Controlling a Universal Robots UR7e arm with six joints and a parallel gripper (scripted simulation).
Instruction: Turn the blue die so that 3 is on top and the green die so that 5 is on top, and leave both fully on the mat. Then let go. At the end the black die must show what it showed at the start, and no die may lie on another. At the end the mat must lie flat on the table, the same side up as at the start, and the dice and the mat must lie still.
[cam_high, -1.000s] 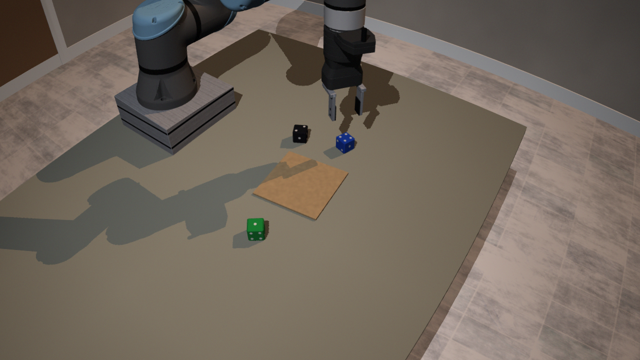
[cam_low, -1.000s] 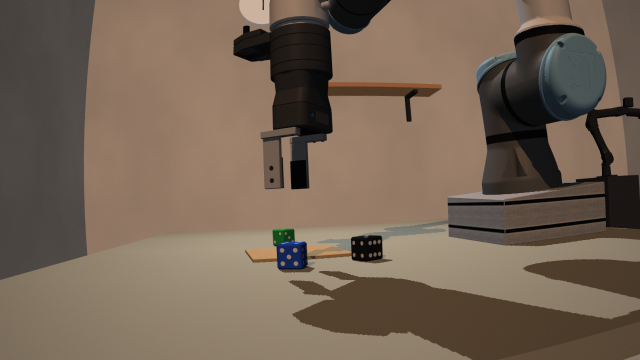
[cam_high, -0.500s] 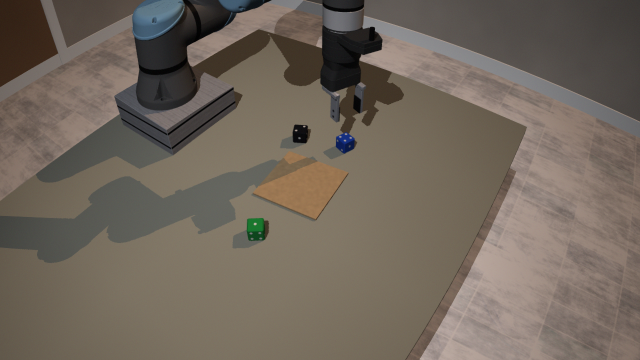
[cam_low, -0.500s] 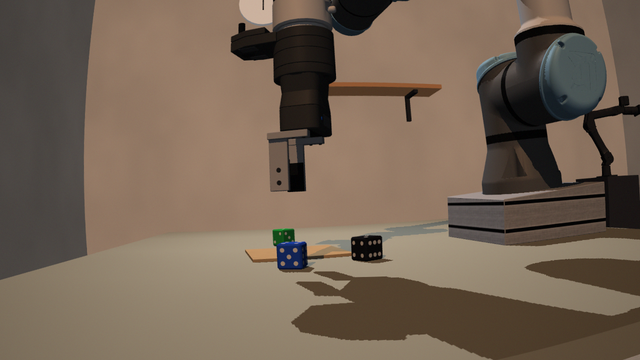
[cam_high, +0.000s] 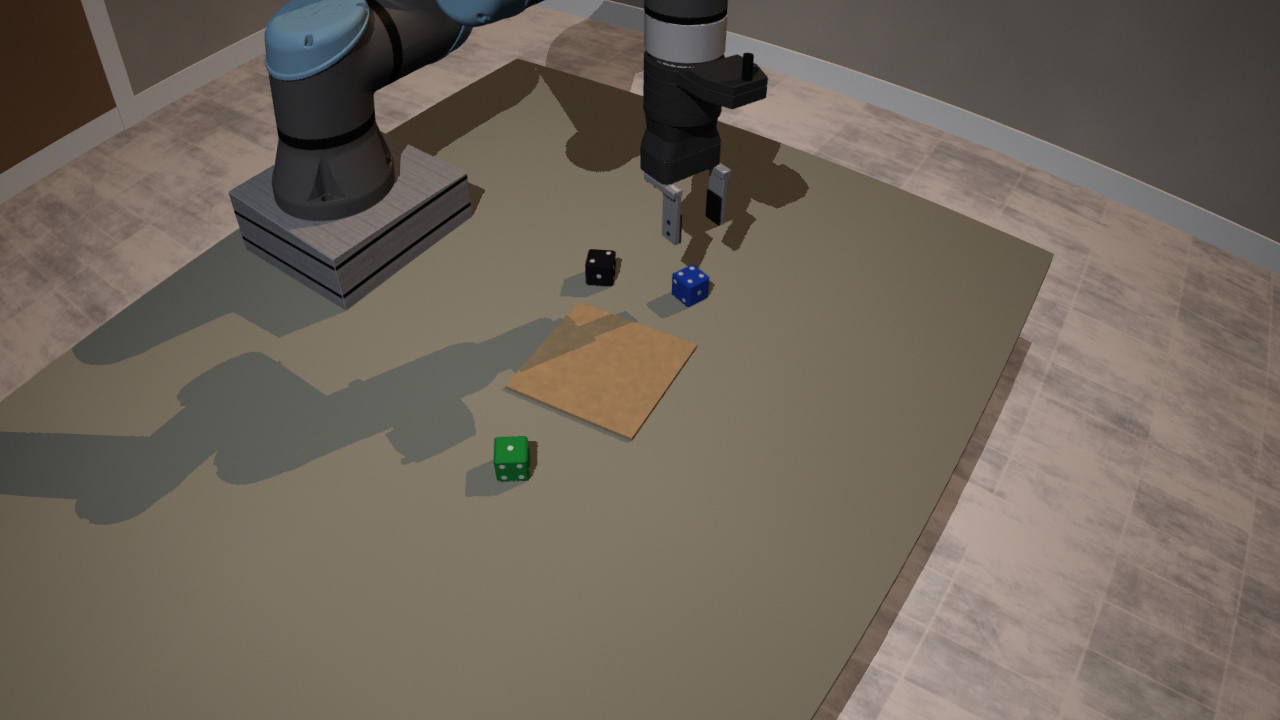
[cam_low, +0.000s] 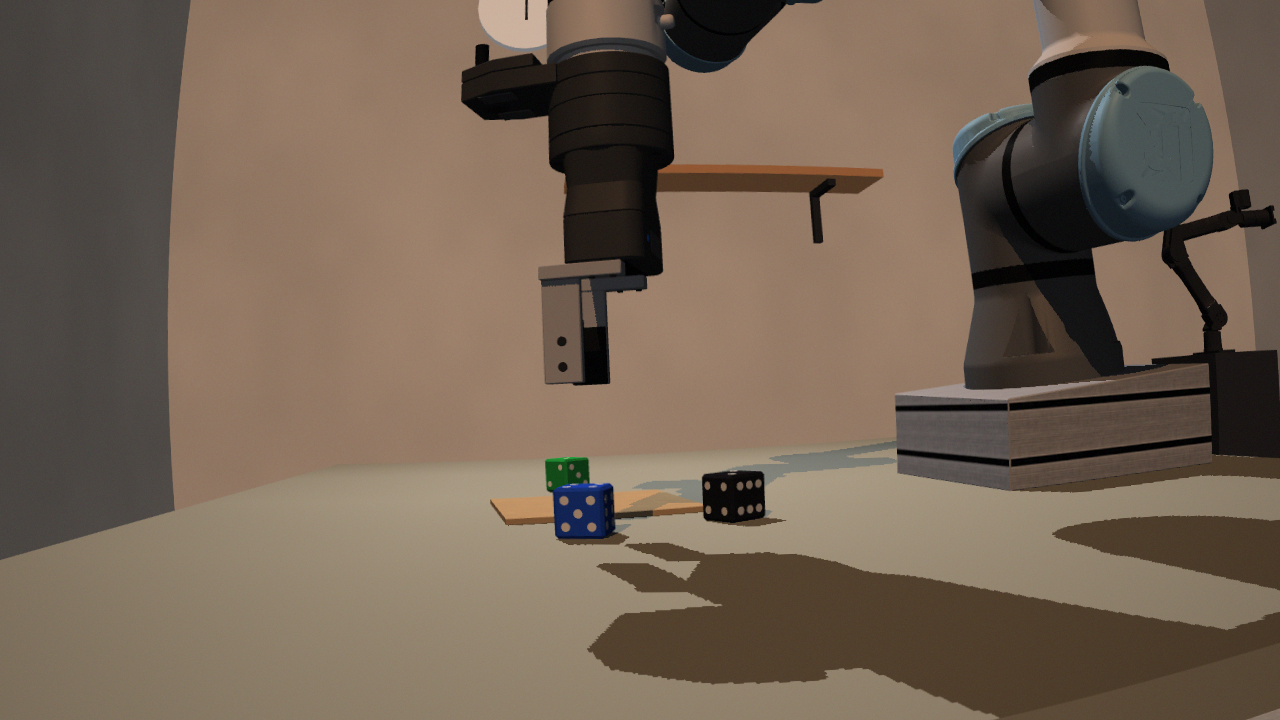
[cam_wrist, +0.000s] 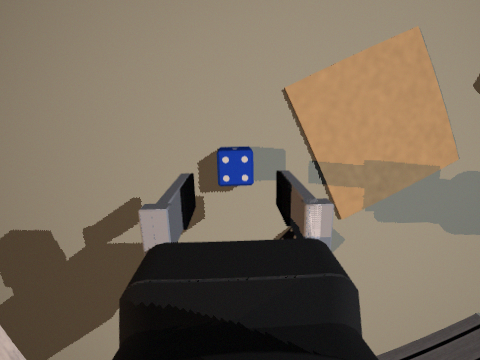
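My gripper is now 90 mm above the blue die. Round my hand: green die: 290 mm to the right, 90 mm below, 10 mm behind; brown mat: 140 mm to the right, 110 mm below, 20 mm behind; black die: 100 mm behind, 90 mm below, 30 mm to the right.
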